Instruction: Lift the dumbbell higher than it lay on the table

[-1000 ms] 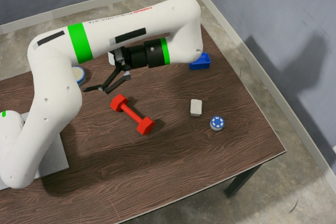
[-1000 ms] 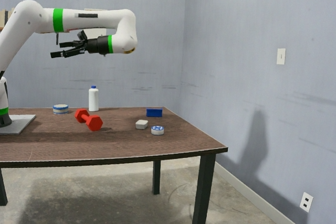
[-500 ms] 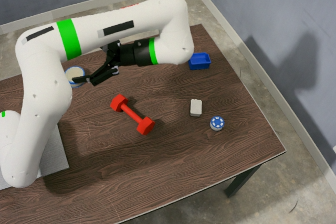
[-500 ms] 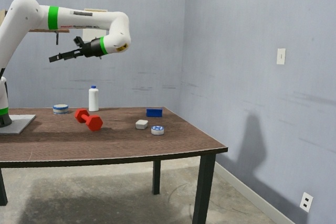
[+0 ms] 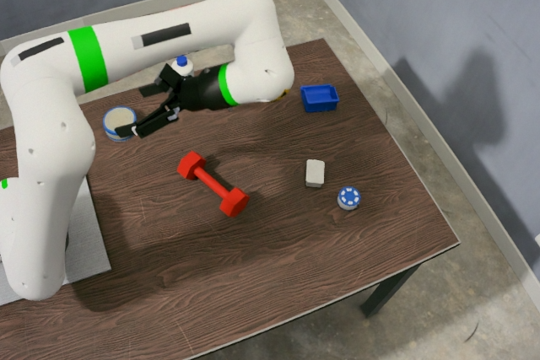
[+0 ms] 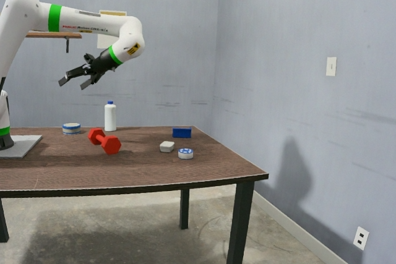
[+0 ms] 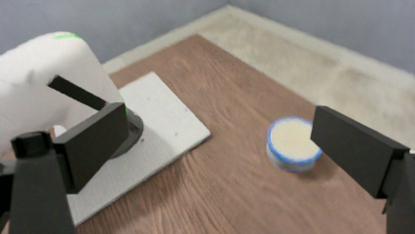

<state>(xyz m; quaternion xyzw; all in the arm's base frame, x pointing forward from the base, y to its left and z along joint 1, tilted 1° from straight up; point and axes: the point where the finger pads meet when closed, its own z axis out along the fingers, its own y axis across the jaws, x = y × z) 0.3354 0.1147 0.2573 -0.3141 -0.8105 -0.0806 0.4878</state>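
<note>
Right now the red dumbbell is 150 mm ahead of my hand, 120 mm to the right of it and 240 mm below it. From my hand the other things lie so: grey block 430 mm ahead, 190 mm to the right, 250 mm below; then white bottle 180 mm ahead, 220 mm to the left, 190 mm below; then blue bin 570 mm ahead, 50 mm to the left, 250 mm below.
</note>
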